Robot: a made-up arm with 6 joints.
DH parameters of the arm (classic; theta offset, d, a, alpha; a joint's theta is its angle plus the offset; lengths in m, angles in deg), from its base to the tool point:
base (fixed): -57.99 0 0.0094 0
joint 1: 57.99 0.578 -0.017 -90
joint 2: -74.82 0 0.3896 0
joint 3: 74.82 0.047 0.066 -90
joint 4: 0 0.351 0.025 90
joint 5: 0 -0.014 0.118 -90
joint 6: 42.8 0 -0.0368 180
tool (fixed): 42.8 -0.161 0 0
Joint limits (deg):
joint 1: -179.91..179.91
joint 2: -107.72..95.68
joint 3: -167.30..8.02
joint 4: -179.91..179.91
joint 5: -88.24..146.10
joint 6: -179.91..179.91
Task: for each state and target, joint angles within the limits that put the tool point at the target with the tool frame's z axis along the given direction. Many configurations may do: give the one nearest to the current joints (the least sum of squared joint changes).
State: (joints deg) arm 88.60 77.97 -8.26 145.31 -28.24 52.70
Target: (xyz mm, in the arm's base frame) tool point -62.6 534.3 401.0 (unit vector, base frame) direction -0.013 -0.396 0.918
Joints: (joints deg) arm 110.10 34.75 -57.87 98.64 -8.63 51.21
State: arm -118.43 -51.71 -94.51 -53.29 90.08 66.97
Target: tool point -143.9 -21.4 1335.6 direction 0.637 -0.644 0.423
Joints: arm -109.55 -17.51 -135.61 -101.09 123.74 70.13
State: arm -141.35 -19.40 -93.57 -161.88 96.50 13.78
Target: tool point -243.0 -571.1 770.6 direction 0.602 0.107 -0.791
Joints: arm -108.43 18.70 -65.44 -145.30 109.25 13.48
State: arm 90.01 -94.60 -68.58 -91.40 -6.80 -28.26
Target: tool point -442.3 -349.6 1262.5 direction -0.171 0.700 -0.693
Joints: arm 40.37 -75.12 -119.70 -101.85 41.17 -30.24
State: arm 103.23 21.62 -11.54 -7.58 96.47 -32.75
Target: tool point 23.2 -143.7 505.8 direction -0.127 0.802 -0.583
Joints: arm 134.12 64.43 8.02 31.71 62.77 -35.80
